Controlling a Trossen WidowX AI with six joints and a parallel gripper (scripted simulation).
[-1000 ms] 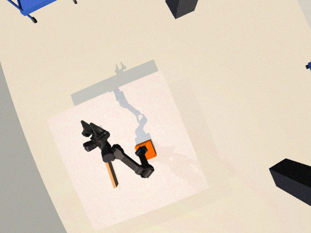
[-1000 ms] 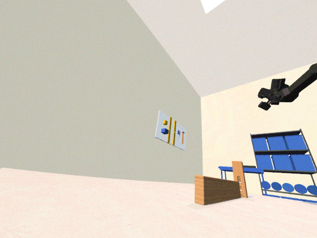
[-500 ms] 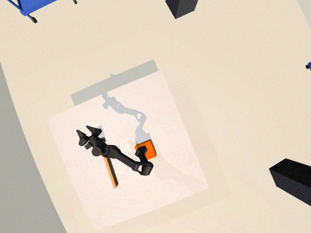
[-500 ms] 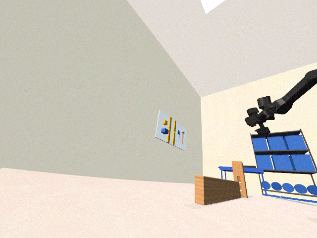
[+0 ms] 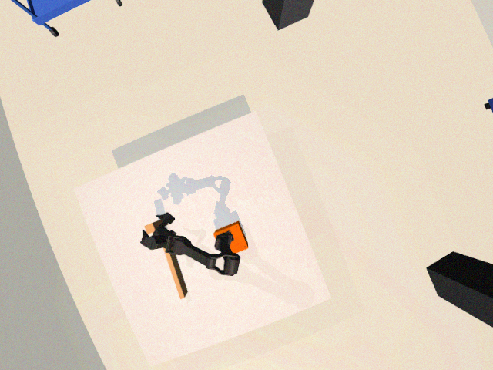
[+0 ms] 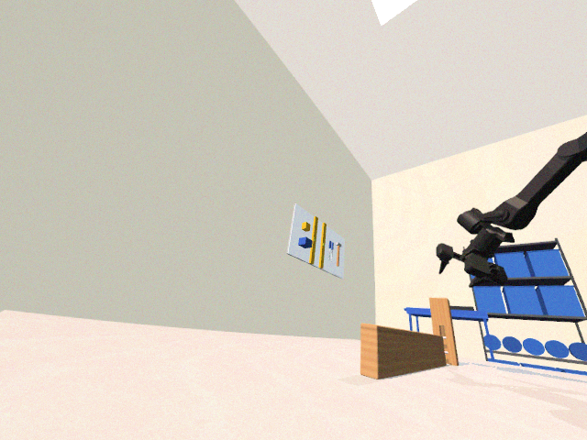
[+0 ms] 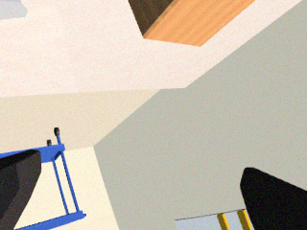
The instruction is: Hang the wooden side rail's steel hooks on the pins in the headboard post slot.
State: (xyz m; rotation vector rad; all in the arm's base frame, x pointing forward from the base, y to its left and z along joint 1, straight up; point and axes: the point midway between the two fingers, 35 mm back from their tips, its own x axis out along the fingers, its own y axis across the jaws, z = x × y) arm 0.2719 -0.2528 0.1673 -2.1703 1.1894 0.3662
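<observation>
My gripper tip is now 5 cm short of the wooden headboard post, 3 cm to the right of it and 16 cm above it.
</observation>
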